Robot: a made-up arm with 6 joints.
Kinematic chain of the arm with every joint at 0, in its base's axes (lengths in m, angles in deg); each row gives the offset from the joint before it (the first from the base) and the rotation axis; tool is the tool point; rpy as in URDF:
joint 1: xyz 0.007 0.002 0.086 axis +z
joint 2: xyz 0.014 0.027 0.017 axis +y
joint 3: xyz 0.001 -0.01 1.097 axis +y
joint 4: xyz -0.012 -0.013 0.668 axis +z
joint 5: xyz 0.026 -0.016 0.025 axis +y
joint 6: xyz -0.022 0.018 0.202 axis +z
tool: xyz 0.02 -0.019 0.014 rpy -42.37 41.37 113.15
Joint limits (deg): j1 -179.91..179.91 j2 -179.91..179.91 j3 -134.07..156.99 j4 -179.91..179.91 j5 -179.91..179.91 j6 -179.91..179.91
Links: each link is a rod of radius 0.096 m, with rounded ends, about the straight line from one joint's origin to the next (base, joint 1, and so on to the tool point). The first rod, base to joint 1, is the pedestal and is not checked.
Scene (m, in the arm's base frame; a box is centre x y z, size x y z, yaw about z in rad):
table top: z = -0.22
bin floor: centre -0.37 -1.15 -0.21 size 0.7 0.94 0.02 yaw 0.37
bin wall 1: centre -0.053 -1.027 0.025 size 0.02 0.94 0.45 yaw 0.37
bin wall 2: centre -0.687 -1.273 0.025 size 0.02 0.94 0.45 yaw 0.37
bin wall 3: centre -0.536 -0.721 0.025 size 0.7 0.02 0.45 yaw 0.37
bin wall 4: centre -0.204 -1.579 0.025 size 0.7 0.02 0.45 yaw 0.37
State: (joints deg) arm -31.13 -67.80 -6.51 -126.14 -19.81 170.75
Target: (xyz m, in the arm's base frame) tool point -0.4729 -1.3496 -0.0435
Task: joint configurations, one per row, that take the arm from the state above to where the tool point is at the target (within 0.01 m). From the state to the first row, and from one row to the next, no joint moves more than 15 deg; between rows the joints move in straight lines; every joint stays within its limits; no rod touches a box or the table.
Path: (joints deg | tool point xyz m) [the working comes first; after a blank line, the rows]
Joints at the target: 70.18 -57.18 -88.12 -128.72 1.59 168.61
Straight joint move there: touches bin wall 2.

1: -16.64 -63.59 -17.70 -126.50 -16.89 170.44 | -1.7406 0.5753 0.7769
2: -2.15 -59.38 -28.88 -126.87 -13.97 170.14 | -1.8113 0.1106 0.7351
3: 12.34 -55.17 -40.07 -127.23 -11.05 169.83 | -1.7419 -0.3483 0.6876
4: 26.83 -50.97 -51.25 -127.60 -8.12 169.53 | -1.5430 -0.7566 0.6361
5: 41.31 -46.76 -62.44 -127.96 -5.20 169.22 | -1.2397 -1.0752 0.5829
6: 55.80 -42.55 -73.62 -128.33 -2.28 168.92 | -0.8684 -1.2774 0.5296
7: 70.29 -38.34 -84.81 -128.69 0.64 168.61 | -0.4730 -1.3496 0.4777
8: 70.24 -47.76 -86.47 -128.71 1.11 168.61 | -0.4807 -1.3717 0.2152
9: 70.18 -57.18 -88.12 -128.72 1.59 168.61 | -0.4729 -1.3496 -0.0435

